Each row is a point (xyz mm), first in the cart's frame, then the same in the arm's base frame.
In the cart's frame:
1: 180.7 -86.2 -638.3
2: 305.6 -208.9 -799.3
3: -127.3 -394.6 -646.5
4: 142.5 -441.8 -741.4
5: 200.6 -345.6 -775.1
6: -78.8 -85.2 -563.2
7: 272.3 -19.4 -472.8
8: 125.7 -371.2 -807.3
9: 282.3 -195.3 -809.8
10: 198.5 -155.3 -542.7
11: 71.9 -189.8 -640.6
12: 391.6 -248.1 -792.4
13: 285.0 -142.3 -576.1
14: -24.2 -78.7 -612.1
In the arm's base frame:
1: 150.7 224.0 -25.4
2: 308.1 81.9 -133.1
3: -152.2 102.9 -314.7
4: 88.4 -51.8 -267.5
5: 178.7 9.2 -224.1
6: -83.0 336.6 -101.0
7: 129.8 214.4 173.9
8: 138.3 27.1 -297.3
9: 301.9 106.2 -147.5
10: 83.0 141.5 28.0
11: 44.8 185.7 -124.9
12: 354.3 6.1 -99.8
13: 169.9 116.8 52.3
14: -10.8 323.5 -107.4

